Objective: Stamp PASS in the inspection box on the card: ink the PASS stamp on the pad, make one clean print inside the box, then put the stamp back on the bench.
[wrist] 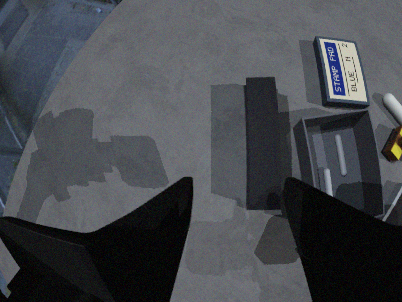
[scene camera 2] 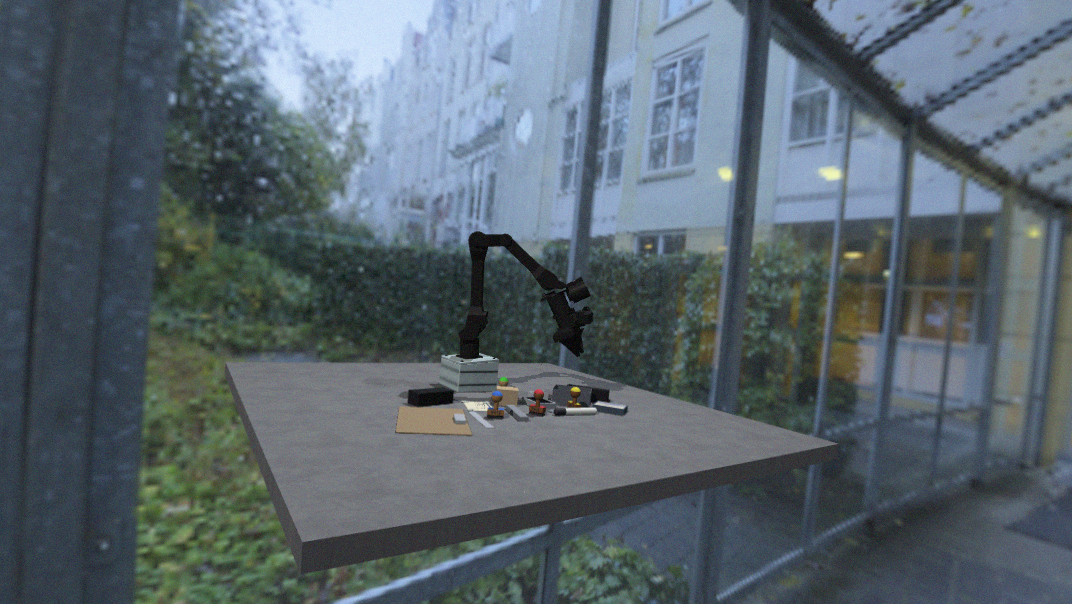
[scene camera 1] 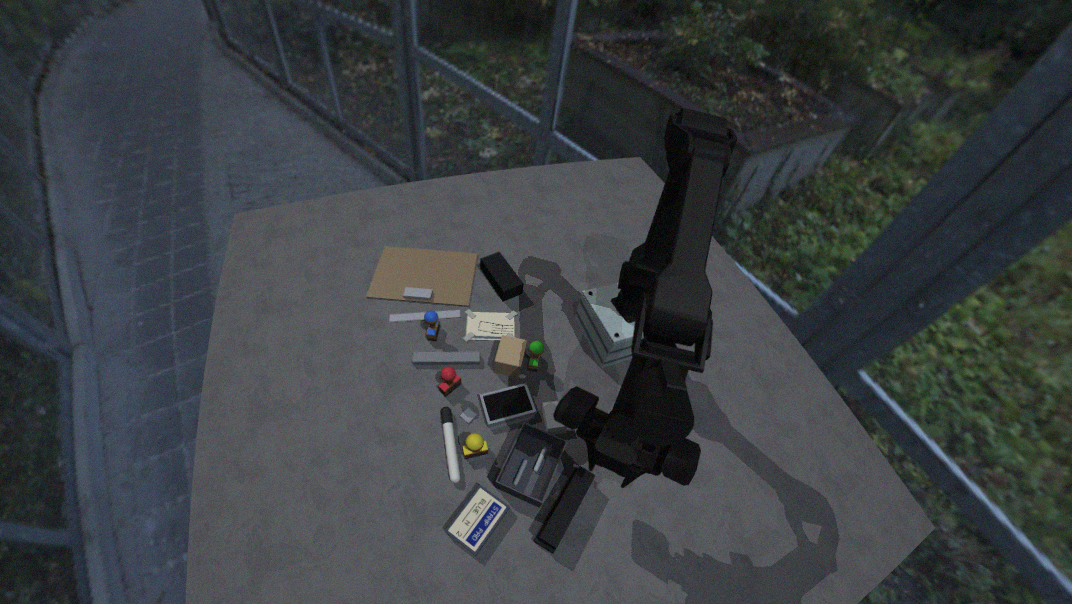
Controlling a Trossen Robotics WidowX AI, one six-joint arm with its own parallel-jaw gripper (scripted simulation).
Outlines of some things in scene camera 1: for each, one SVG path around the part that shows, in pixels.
My gripper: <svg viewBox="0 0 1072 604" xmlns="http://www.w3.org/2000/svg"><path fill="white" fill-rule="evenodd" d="M559 401L554 413L554 419L572 430L578 429L576 434L586 442L589 471L592 471L596 464L625 477L621 485L622 488L644 473L654 476L662 473L664 477L668 477L683 486L690 484L697 470L701 454L699 444L685 438L673 445L655 446L639 438L640 436L636 434L633 428L632 393L625 386L624 380L613 409L609 414L595 408L599 401L598 396L578 387L572 388Z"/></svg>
A black block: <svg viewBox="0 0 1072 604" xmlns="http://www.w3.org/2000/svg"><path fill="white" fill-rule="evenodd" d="M581 466L575 467L563 491L534 539L535 543L552 552L552 554L562 540L569 523L595 477L595 474Z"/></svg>
